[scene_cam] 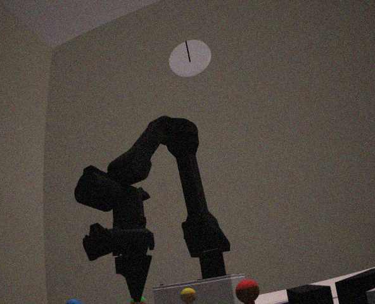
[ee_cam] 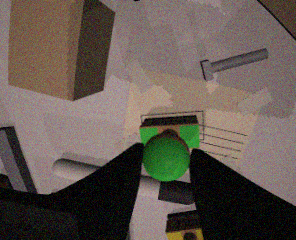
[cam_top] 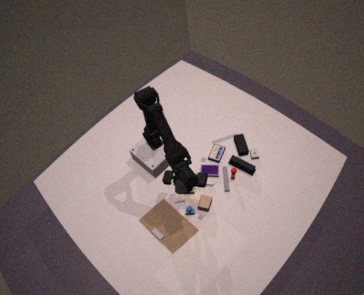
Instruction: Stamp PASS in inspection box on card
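The pale card is 50 mm below my gripper tip, 10 mm to the right of it and 10 mm behind it. Round my gripper tip: wooden block (90 mm ahead, 30 mm below, 10 mm to the left); then green stamp (30 mm below); then pen (60 mm to the left, 40 mm below, 20 mm behind).
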